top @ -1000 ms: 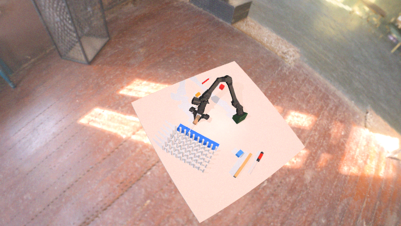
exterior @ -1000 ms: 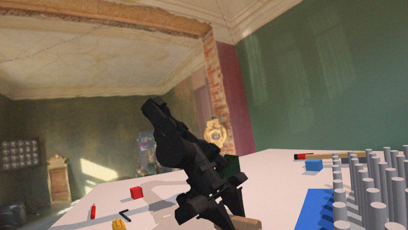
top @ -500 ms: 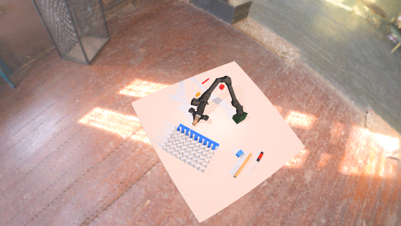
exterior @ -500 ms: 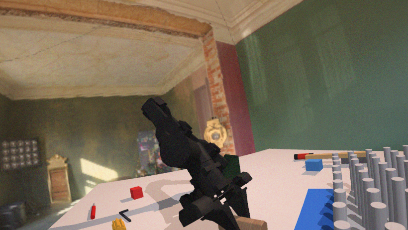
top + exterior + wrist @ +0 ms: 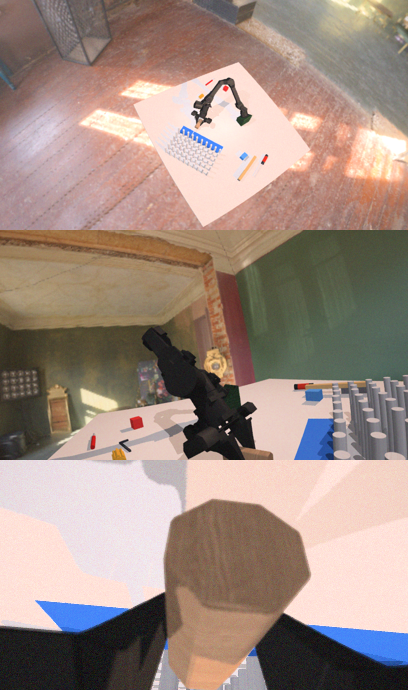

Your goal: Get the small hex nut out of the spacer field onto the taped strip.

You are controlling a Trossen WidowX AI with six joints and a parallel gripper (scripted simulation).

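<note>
Right now the blue taped strip is 12 cm to the left of my gripper tip, 6 cm ahead of it and 3 cm below it. From my gripper tip the other things lie so: yellow piece (24 cm to the right, 21 cm behind, 1 cm below); blue block (47 cm to the left, 14 cm behind, 1 cm below); allen key (34 cm behind, 23 cm to the right, 2 cm below).
</note>
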